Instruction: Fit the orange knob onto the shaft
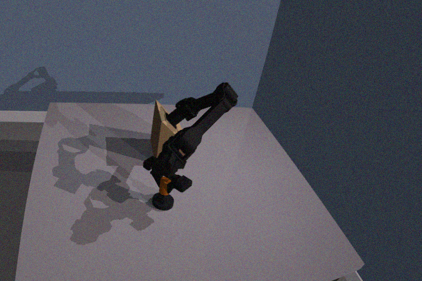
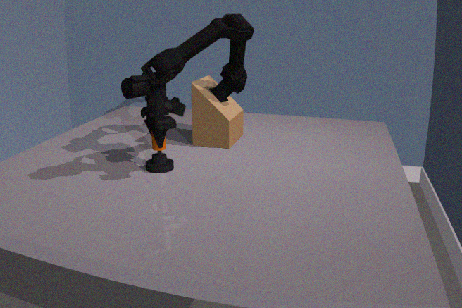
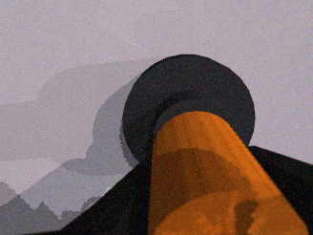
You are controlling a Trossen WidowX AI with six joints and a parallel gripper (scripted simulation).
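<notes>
Now: gripper tip 2 cm below the orange knob. The rest, counted from my gripper tip: dark round pedestal 4 cm below.
</notes>
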